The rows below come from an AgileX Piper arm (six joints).
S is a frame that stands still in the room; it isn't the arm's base.
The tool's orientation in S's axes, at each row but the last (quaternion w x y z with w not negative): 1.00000, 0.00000, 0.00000, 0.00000; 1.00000, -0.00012, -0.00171, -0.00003; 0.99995, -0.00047, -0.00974, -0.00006; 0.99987, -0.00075, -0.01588, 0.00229; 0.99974, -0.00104, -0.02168, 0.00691; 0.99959, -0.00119, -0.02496, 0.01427; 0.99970, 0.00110, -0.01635, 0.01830; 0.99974, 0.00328, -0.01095, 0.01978; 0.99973, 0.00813, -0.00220, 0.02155
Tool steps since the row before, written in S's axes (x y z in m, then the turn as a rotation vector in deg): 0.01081, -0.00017, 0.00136, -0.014, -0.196, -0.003; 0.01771, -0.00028, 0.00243, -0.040, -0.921, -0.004; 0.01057, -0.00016, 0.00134, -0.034, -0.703, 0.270; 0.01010, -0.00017, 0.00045, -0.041, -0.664, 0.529; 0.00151, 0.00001, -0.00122, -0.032, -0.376, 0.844; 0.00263, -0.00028, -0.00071, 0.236, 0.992, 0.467; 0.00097, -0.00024, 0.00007, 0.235, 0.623, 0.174; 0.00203, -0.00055, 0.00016, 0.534, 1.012, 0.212; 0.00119, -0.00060, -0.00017, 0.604, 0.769, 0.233
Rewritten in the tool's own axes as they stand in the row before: 0.01081, -0.00017, 0.00136, -0.014, -0.196, -0.003; 0.01772, -0.00028, 0.00237, -0.040, -0.921, -0.004; 0.01059, -0.00016, 0.00113, -0.029, -0.703, 0.270; 0.01011, -0.00022, 0.00013, -0.027, -0.665, 0.529; 0.00146, -0.00001, -0.00128, -0.001, -0.378, 0.844; 0.00258, -0.00035, -0.00084, 0.287, 0.983, 0.456; 0.00096, -0.00028, 0.00004, 0.263, 0.614, 0.164; 0.00201, -0.00063, 0.00012, 0.578, 0.991, 0.193; 0.00116, -0.00065, -0.00016, 0.638, 0.746, 0.218
